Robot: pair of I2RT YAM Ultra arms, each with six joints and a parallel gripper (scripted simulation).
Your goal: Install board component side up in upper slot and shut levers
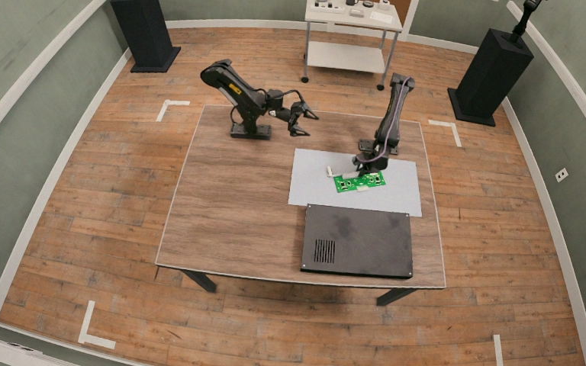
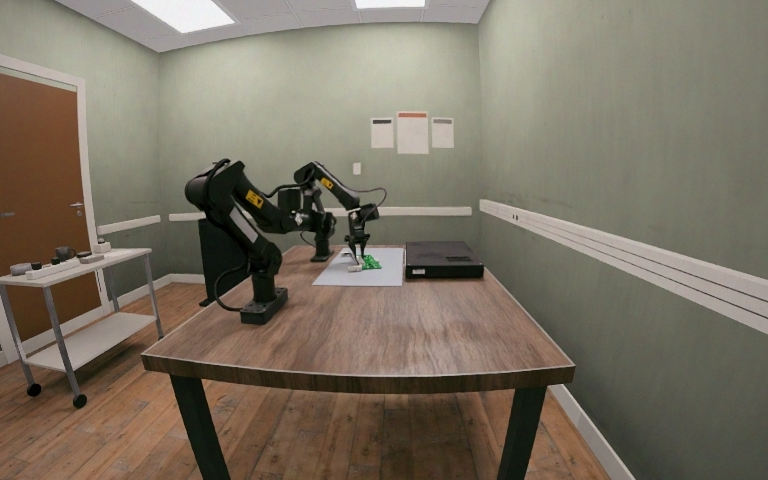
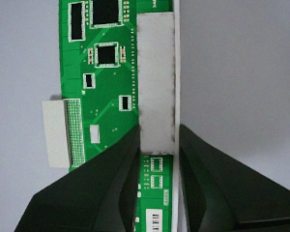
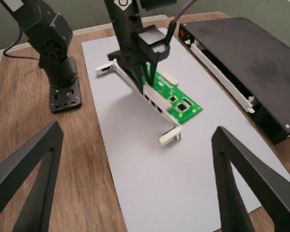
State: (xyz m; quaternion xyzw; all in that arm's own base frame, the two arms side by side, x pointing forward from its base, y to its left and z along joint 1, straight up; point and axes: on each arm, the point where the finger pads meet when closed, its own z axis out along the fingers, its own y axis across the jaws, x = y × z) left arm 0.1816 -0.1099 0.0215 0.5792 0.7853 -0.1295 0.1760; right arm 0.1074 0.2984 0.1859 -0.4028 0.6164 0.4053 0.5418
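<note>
My left hand is 30 mm short of the grey mat and 30 mm above it. The rest, counted from my left hand: green board (20 mm behind, 10 mm to the right, 10 mm below); then black enclosure (300 mm ahead, 10 mm above).
</note>
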